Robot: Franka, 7 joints.
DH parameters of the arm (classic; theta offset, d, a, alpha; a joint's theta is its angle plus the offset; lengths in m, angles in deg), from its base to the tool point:
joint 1: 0 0.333 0 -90
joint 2: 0 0 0 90
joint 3: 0 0.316 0.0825 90
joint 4: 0 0 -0.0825 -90
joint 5: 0 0.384 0 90
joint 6: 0 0 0.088 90
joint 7: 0 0.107 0 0
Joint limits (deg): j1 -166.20..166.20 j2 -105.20..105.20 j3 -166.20..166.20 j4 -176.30..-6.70 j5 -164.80..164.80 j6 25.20..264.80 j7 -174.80..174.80
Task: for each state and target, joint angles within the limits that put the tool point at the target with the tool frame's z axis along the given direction. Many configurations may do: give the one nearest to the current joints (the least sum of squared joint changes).
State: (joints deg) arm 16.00 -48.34 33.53 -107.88 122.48 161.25 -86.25
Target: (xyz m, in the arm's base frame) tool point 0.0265 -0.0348 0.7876 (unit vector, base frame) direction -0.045 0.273 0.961
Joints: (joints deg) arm 31.47 -97.60 -6.56 -146.33 149.89 133.84 -86.25
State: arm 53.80 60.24 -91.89 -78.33 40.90 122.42 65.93
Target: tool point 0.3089 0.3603 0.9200 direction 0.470 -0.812 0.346
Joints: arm 83.39 77.41 -153.22 -70.60 17.80 116.22 65.93
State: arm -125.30 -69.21 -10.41 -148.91 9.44 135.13 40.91
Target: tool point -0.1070 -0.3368 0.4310 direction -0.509 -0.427 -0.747
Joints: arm -132.30 -43.53 24.41 -165.91 -11.96 161.47 40.91
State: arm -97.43 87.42 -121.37 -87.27 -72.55 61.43 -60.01
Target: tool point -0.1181 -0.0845 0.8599 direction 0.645 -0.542 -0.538
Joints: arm -118.29 68.03 -155.22 -97.27 -73.67 32.32 -60.01
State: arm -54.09 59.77 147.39 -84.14 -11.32 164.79 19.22
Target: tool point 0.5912 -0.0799 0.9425 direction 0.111 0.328 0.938
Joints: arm -20.52 64.45 156.38 -39.54 2.98 152.76 19.22
